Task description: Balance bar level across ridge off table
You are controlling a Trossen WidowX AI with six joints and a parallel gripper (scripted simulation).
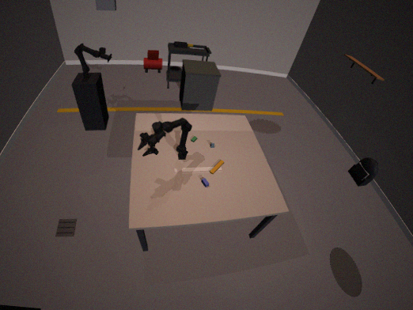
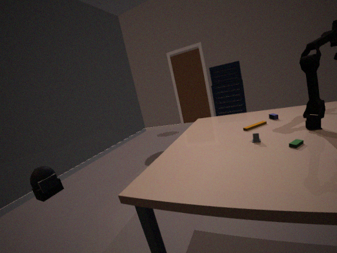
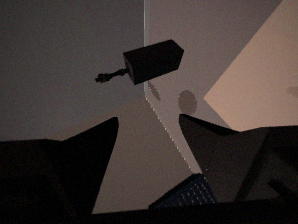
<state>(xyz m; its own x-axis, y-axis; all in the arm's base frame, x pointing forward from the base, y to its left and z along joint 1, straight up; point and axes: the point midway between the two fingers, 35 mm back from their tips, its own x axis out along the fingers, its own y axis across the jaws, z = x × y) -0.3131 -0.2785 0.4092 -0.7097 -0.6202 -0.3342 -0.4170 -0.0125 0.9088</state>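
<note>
The bar is 64 cm ahead of my gripper tip, 39 cm below it and 16 cm to the left of it. Round my gripper tip: green block: 52 cm to the left, 48 cm ahead, 39 cm below; blue block: 50 cm ahead, 38 cm below.
</note>
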